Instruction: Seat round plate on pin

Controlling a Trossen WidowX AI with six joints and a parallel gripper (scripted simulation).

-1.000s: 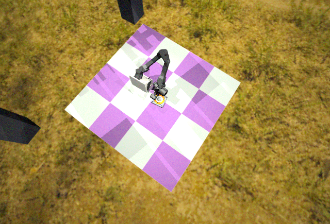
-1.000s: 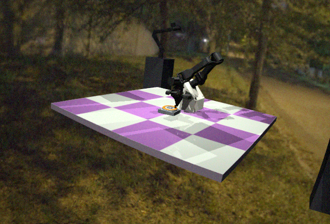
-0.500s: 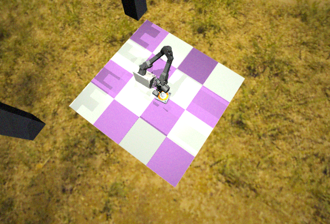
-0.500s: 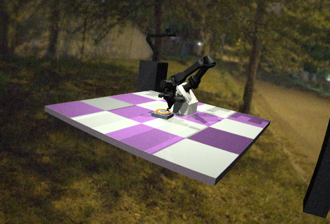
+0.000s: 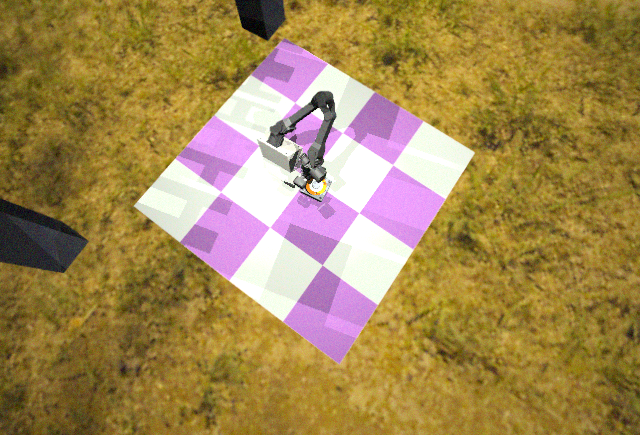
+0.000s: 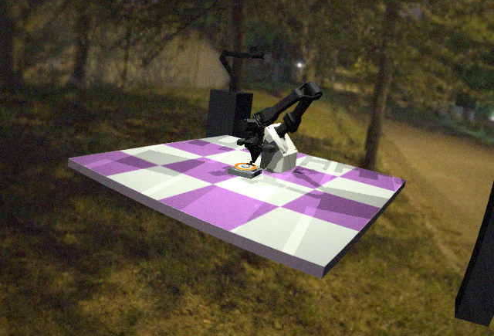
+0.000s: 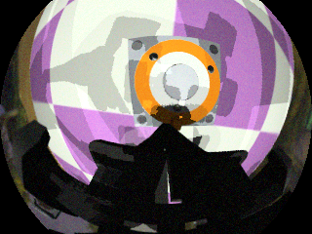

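Right now my gripper tip is 50 mm short of the square grey base, 10 mm to the left of it and 20 mm above it.
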